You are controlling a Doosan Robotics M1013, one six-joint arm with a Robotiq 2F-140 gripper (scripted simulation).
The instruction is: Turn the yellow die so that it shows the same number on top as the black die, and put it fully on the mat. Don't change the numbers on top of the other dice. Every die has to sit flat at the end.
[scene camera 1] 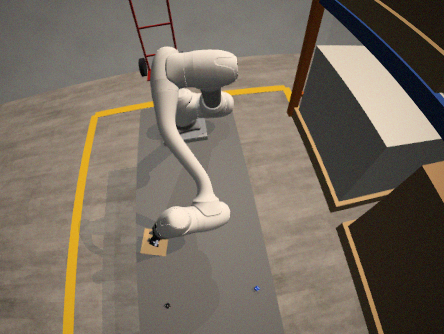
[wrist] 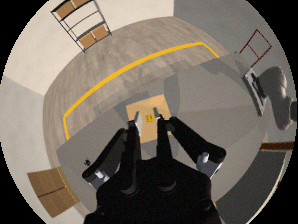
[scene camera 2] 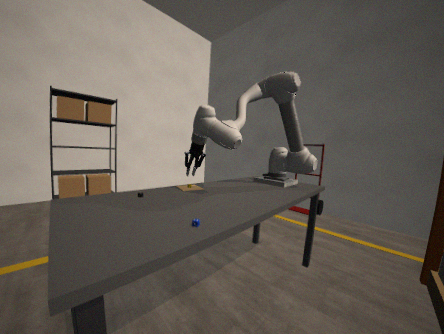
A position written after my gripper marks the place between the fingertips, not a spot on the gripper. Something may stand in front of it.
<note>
In view: my gripper point(wrist: 147, 114) and a tan mat point(wrist: 149, 129).
</note>
